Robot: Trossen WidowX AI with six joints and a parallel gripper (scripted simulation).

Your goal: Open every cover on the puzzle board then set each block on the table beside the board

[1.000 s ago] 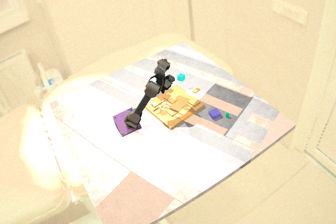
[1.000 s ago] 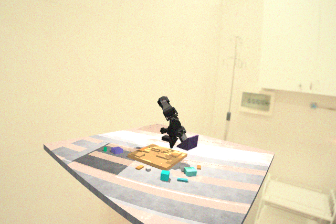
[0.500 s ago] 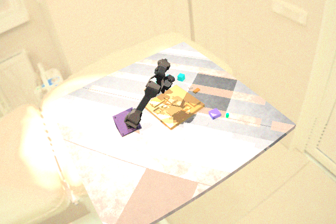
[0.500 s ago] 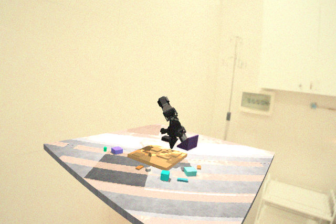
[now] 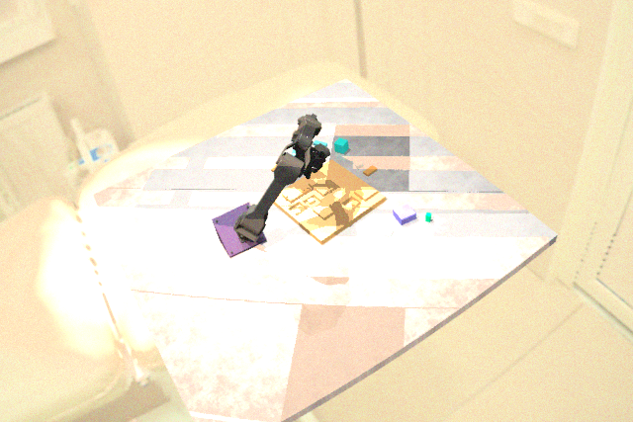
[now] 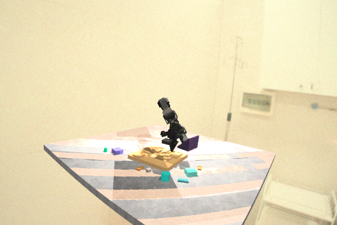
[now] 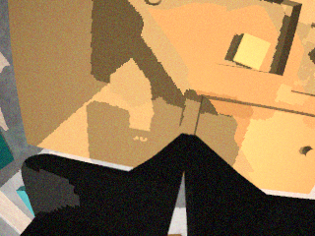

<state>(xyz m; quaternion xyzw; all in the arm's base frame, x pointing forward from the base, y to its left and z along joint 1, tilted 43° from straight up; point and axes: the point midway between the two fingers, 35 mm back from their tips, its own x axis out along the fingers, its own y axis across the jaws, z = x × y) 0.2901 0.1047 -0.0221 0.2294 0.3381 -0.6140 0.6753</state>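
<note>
Now: the small grey piece 22 cm ahead of my gripper tip, 2 cm to the left of it and 6 cm below it. The rest, counted from my gripper tip: cyan cube 22 cm ahead, 14 cm to the left, 4 cm below; teal block 6 cm ahead, 20 cm to the left, 5 cm below; flat teal piece 16 cm ahead, 22 cm to the left, 6 cm below.
</note>
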